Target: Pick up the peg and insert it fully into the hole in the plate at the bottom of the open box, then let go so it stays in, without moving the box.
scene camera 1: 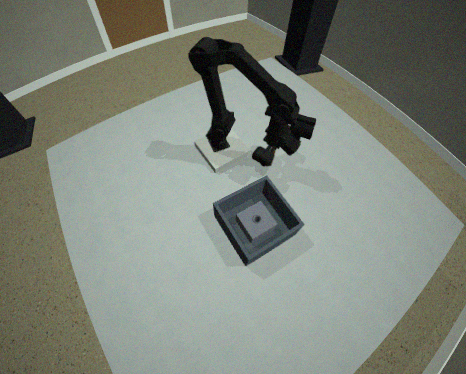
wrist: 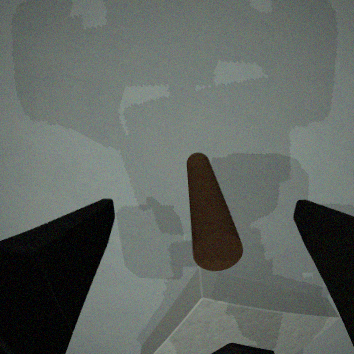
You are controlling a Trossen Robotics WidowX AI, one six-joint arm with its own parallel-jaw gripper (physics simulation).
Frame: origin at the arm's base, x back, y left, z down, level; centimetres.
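Seen in the pictures: gripper, fingertip midpoint: (wrist: 206, 209); arm's base, origin of the base link: (scene camera 1: 219, 143).
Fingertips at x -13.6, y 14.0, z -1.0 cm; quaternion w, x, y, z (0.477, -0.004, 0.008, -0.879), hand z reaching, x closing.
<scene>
Pixels of each thing's top centre, then the offset from my fingertips to it. "spot": a spot on its surface instead. Level surfaces: height alone.
- brown peg, middle of its top: (wrist: 217, 252) dx -0.7, dy +0.7, dz -4.1 cm
- open grey-blue box, middle of its top: (scene camera 1: 258, 214) dx -20.1, dy -15.4, dz -5.9 cm
- pale square plate, middle of its top: (scene camera 1: 257, 218) dx -20.1, dy -15.4, dz -2.2 cm
- round hole, surface spot: (scene camera 1: 257, 219) spot: dx -19.7, dy -14.7, dz +0.0 cm
- light mat, its level: dz +3.9 cm
A brown peg (wrist: 212, 220) stands roughly upright between the fingers in the wrist view, apart from both; I cannot make it out clearly in the scene view. My gripper (scene camera 1: 275, 151) (wrist: 206, 209) is open, with a finger on either side of the peg and a gap on both sides. The open grey-blue box (scene camera 1: 275, 244) stands on the floor mat in front of the gripper in the scene view. At its bottom lies a pale square plate (scene camera 1: 265, 227) with a round hole (scene camera 1: 257, 219), which shows dark and empty. The box does not show in the wrist view.
The arm's pale base slab (scene camera 1: 220, 162) (wrist: 200, 327) lies behind the box and close to the gripper. Dark pillars stand at the back right (scene camera 1: 307, 37) and far left (scene camera 1: 12, 127), off the light mat (scene camera 1: 150, 280).
</scene>
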